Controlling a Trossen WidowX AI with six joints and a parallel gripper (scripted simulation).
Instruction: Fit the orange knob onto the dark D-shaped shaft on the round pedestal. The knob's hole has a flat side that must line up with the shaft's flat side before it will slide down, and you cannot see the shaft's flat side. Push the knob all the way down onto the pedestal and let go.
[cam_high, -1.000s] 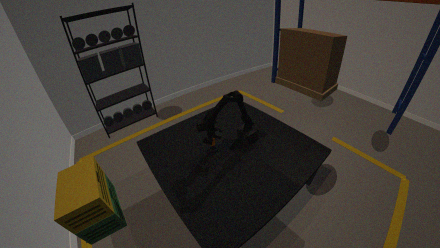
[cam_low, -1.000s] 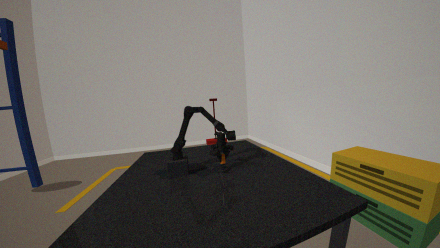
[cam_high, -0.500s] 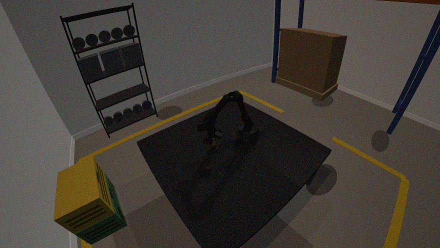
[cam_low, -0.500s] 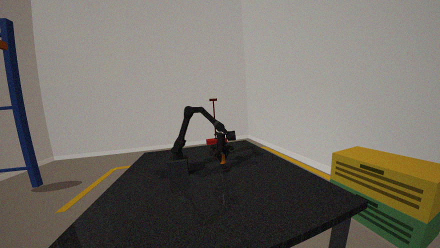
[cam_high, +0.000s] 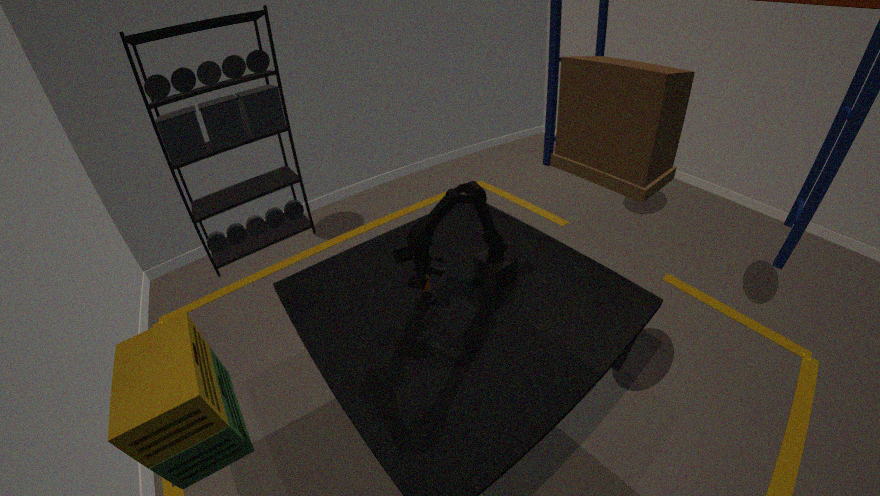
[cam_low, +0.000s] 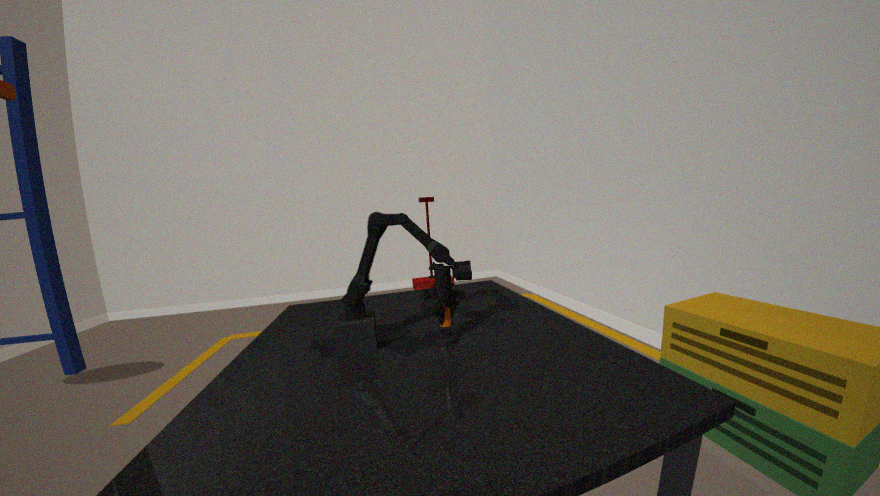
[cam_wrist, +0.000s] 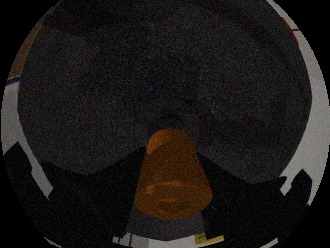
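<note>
Right now my gripper tip is 2 cm below the orange knob. Round my gripper tip: round pedestal: 4 cm below.
</note>
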